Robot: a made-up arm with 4 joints.
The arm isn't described. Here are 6 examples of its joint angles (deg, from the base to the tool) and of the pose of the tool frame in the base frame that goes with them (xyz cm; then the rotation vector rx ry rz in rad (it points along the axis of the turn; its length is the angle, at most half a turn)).
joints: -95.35 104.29 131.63 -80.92
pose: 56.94 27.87 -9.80 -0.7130 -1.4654 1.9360
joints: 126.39 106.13 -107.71 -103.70
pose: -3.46 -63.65 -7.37 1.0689 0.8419 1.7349
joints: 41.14 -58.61 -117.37 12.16
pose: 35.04 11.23 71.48 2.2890 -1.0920 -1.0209
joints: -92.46 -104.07 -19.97 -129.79
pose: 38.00 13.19 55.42 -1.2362 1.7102 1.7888
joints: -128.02 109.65 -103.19 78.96
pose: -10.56 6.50 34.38 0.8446 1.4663 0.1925
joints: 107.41 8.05 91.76 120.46
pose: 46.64 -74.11 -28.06 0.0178 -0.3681 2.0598
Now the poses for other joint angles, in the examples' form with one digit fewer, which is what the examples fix.
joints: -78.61 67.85 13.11 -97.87
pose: 12.7 6.5 -15.8 -1.361 -0.551 -0.280
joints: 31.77 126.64 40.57 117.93
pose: 56.5 16.9 77.0 1.195 0.617 -1.923
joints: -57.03 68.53 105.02 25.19
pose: 30.0 30.9 74.6 -2.637 -0.142 1.651
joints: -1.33 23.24 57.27 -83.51
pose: 37.7 2.2 8.5 -0.643 -0.850 -0.951
